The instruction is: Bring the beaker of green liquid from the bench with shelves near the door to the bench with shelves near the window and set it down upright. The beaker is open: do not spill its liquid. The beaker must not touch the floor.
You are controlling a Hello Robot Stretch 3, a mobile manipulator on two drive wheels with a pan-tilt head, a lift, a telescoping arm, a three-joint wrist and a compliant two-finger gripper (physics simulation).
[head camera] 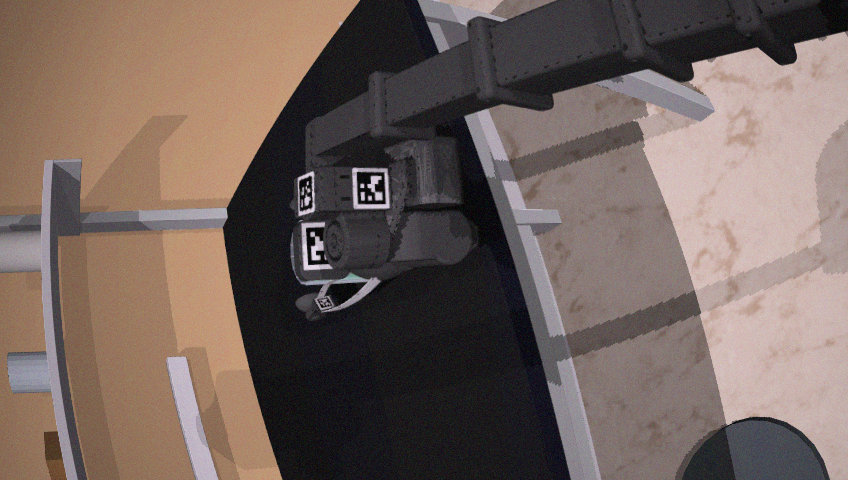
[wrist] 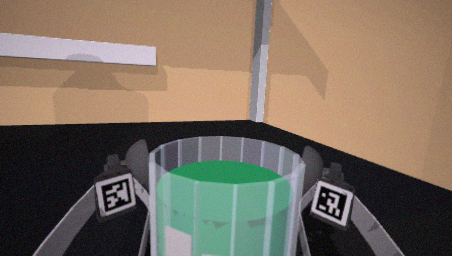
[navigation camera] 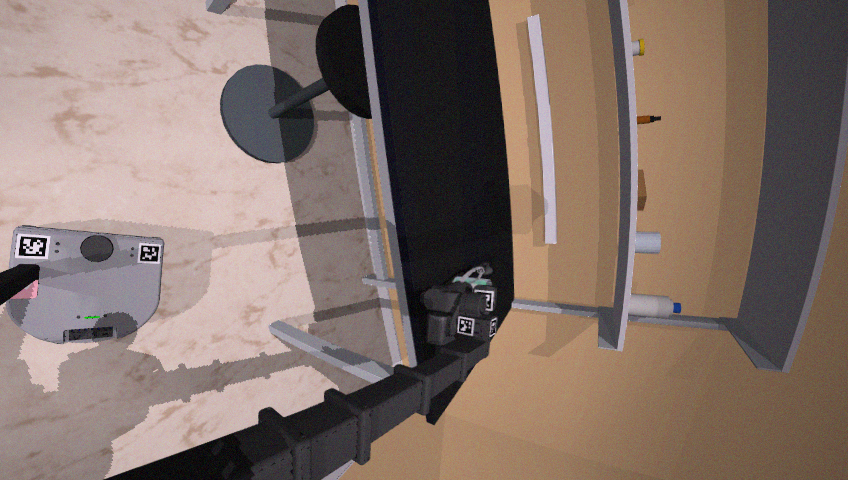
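Note:
The clear open beaker of green liquid [head camera: 353, 276] [navigation camera: 473, 281] [wrist: 225, 215] stands upright on the black bench top [head camera: 416, 368] [navigation camera: 440, 148] [wrist: 50, 155], near its corner. In the wrist view it is centred between my fingers, with the green surface level and below the rim. My gripper [wrist: 224, 162] is shut on the beaker, with a dark pad against each side near the rim. In the head and navigation views my wrist covers most of the beaker. The beaker's base is hidden. I cannot tell which of the two benches this is.
A shelf [head camera: 50, 267] [navigation camera: 624, 178] behind the bench holds a white bottle [navigation camera: 649, 305], a pale cylinder [navigation camera: 647, 242], a brown block [navigation camera: 641, 190] and small items. A white bar [navigation camera: 542, 118] [wrist: 75, 47] is on the wall. A stool [head camera: 767, 452] [navigation camera: 252, 118] stands at the bench front.

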